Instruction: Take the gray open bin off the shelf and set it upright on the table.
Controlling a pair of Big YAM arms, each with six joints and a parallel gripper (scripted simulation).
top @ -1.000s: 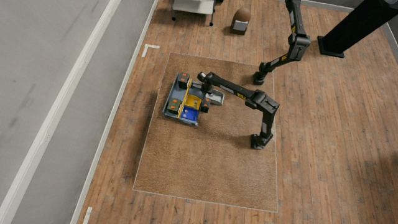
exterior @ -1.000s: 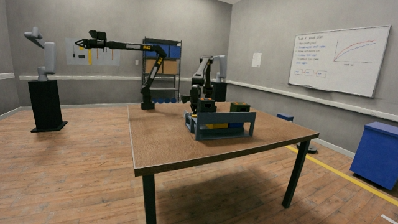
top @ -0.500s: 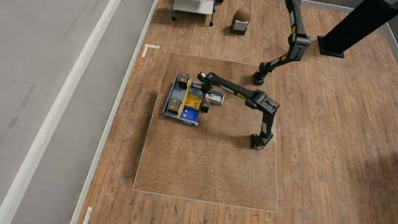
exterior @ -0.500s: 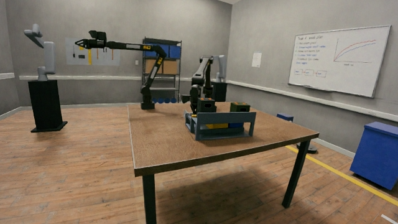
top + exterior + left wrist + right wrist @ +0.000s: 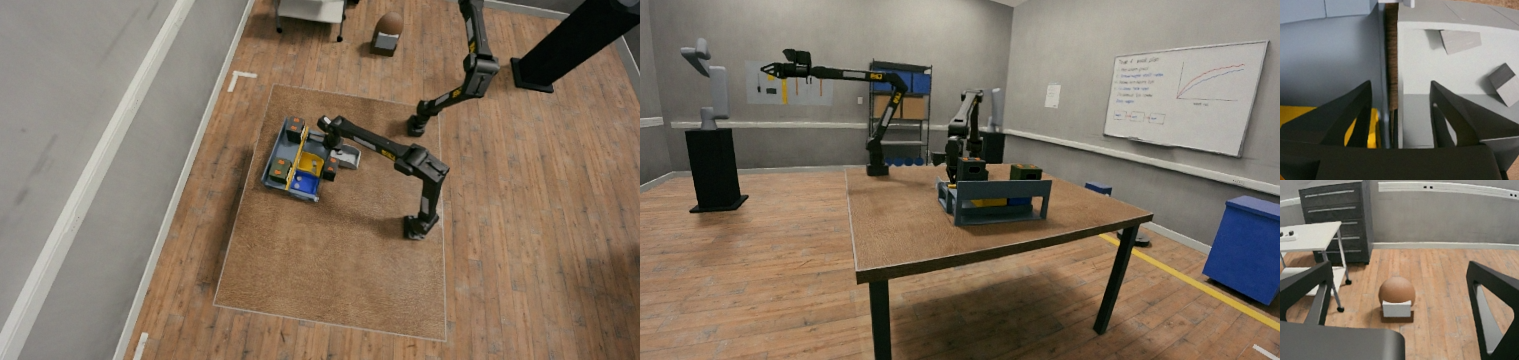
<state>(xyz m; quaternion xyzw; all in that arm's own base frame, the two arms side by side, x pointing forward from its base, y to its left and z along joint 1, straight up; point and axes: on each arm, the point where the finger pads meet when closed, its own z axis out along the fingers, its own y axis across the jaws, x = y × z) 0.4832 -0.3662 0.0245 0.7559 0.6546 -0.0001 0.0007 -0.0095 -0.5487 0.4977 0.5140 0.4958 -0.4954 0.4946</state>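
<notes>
Right now my left hand is 8 cm past the gray open bin, 3 cm above it and 1 cm to the right of it. Also, from my left hand: blue-gray shelf: 15 cm ahead, 10 cm to the left; yellow bin: 12 cm ahead, 10 cm to the left, 2 cm below; blue bin: 21 cm to the left, 13 cm ahead, 2 cm below.
</notes>
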